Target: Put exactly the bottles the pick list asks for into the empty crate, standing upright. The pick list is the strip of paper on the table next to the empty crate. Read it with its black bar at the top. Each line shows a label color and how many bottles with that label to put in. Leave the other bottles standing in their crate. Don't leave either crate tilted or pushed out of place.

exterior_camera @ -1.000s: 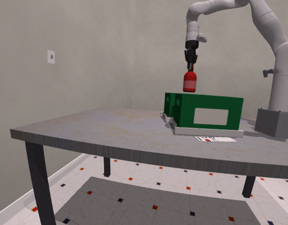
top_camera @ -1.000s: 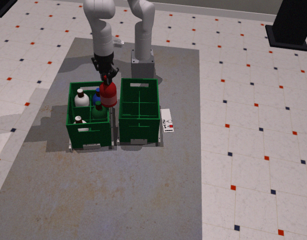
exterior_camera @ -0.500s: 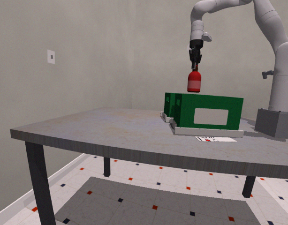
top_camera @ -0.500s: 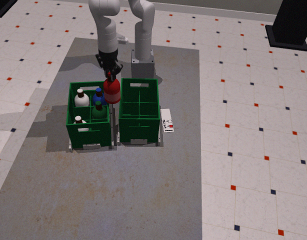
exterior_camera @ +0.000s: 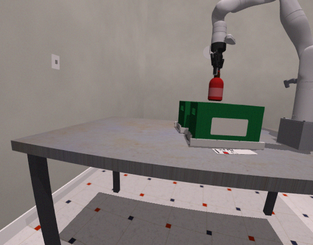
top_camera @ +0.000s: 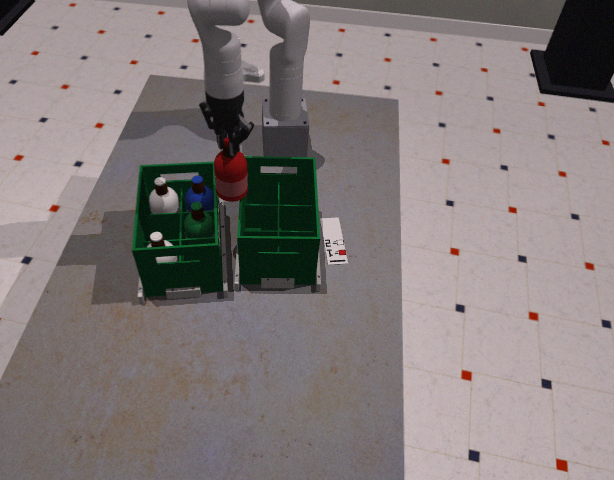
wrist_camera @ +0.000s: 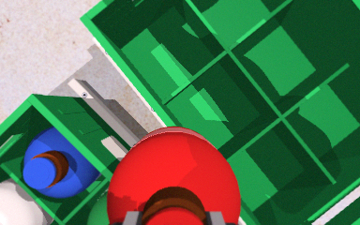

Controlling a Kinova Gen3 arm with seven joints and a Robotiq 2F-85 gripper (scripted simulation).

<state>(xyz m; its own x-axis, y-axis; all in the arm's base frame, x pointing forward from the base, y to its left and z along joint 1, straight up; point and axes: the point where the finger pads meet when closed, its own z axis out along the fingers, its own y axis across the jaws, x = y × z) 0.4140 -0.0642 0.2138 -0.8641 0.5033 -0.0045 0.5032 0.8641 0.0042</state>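
Right now the red-label bottle is 7 cm below my hand. Also, from my hand: green bottle (25 cm below, 8 cm to the right, 3 cm ahead); blue bottle (25 cm below, 10 cm to the right, 6 cm behind); pick list (33 cm below, 25 cm to the left, 6 cm behind).
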